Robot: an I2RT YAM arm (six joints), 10 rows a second.
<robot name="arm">
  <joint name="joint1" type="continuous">
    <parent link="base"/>
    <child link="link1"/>
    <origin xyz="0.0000 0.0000 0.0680" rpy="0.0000 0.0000 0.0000"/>
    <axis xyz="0 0 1"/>
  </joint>
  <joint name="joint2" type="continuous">
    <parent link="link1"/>
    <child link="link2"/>
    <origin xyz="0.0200 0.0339 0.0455" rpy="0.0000 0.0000 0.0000"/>
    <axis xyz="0 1 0"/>
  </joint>
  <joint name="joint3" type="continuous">
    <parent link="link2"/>
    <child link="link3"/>
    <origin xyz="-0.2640 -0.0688 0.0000" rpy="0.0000 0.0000 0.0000"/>
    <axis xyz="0 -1 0"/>
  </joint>
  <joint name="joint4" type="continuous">
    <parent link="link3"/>
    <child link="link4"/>
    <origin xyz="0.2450 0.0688 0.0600" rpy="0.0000 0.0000 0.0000"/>
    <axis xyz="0 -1 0"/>
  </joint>
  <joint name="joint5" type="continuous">
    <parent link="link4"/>
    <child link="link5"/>
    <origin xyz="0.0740 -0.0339 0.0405" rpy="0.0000 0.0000 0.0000"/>
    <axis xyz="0 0 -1"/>
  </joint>
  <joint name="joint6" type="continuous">
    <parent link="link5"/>
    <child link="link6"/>
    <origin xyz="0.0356 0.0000 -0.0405" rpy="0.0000 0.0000 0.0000"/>
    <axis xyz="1 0 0"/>
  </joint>
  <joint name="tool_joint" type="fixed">
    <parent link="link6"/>
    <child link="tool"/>
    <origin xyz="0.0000 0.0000 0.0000" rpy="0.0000 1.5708 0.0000"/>
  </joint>
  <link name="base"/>
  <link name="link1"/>
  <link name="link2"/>
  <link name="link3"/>
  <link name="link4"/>
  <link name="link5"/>
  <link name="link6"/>
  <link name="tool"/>
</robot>
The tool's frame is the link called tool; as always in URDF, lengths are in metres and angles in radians. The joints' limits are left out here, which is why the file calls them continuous.
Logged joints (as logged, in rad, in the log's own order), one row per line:
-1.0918 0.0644 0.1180 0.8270 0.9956 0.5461
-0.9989 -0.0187 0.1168 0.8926 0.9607 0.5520
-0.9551 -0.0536 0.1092 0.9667 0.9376 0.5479
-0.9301 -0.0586 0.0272 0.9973 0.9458 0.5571
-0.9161 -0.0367 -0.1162 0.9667 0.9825 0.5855
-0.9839 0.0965 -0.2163 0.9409 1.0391 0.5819
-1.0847 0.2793 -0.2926 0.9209 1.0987 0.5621
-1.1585 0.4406 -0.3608 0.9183 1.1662 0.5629
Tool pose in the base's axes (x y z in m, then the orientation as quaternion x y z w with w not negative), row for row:
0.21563 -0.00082 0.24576 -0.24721 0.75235 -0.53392 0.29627
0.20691 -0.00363 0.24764 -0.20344 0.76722 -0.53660 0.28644
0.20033 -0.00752 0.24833 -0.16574 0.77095 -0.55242 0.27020
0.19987 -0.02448 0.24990 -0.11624 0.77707 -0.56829 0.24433
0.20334 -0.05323 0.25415 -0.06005 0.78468 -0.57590 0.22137
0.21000 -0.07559 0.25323 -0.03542 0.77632 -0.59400 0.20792
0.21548 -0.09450 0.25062 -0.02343 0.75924 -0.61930 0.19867
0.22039 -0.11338 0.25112 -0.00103 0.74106 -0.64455 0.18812
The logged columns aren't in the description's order. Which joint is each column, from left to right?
Columns, left to right: joint6, joint4, joint1, joint5, joint2, joint3.
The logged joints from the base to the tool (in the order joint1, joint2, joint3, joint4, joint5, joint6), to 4 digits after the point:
0.1180 0.9956 0.5461 0.0644 0.8270 -1.0918
0.1168 0.9607 0.5520 -0.0187 0.8926 -0.9989
0.1092 0.9376 0.5479 -0.0536 0.9667 -0.9551
0.0272 0.9458 0.5571 -0.0586 0.9973 -0.9301
-0.1162 0.9825 0.5855 -0.0367 0.9667 -0.9161
-0.2163 1.0391 0.5819 0.0965 0.9409 -0.9839
-0.2926 1.0987 0.5621 0.2793 0.9209 -1.0847
-0.3608 1.1662 0.5629 0.4406 0.9183 -1.1585

